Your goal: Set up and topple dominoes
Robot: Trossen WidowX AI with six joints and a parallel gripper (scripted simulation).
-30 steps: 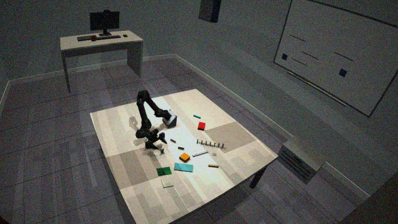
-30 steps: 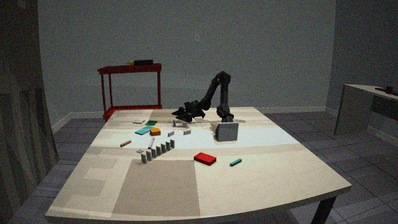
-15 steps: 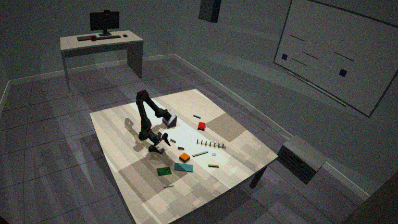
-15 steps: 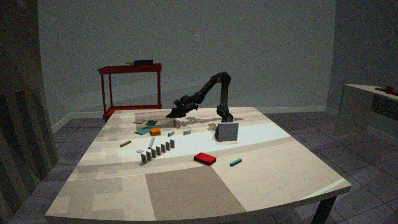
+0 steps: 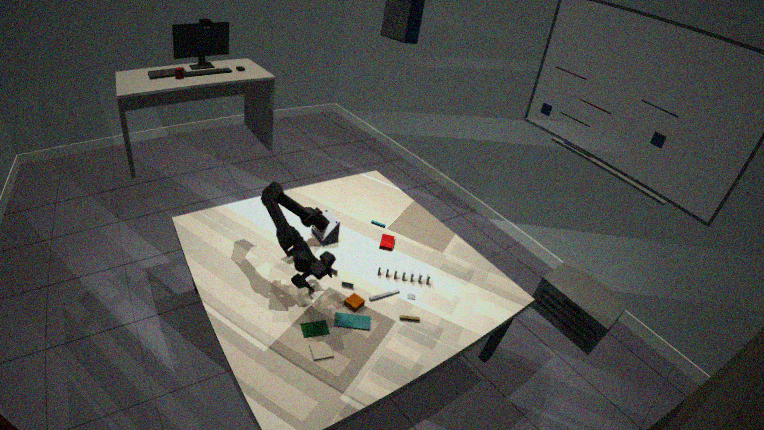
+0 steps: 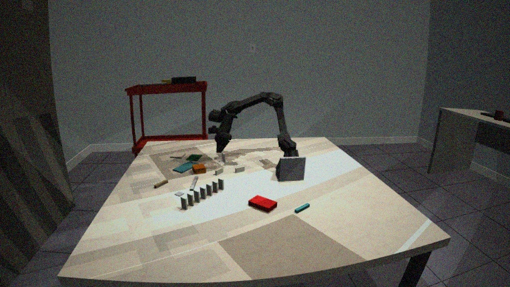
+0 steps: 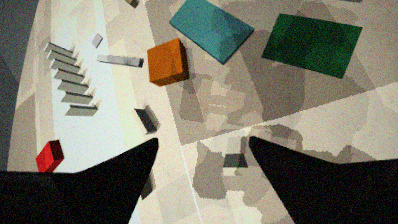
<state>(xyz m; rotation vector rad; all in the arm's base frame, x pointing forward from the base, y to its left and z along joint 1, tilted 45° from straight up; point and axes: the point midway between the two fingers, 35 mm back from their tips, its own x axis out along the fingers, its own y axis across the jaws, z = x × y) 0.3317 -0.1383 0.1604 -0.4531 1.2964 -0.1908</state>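
The orange block is 100 mm ahead of my gripper tip, 90 mm to the left of it and 50 mm below it. From my gripper tip the other things lie so: teal card: 180 mm ahead, 60 mm below, 30 mm to the left; long grey bar: 230 mm to the left, 120 mm ahead, 60 mm below; green card: 140 mm ahead, 110 mm to the right, 60 mm below.
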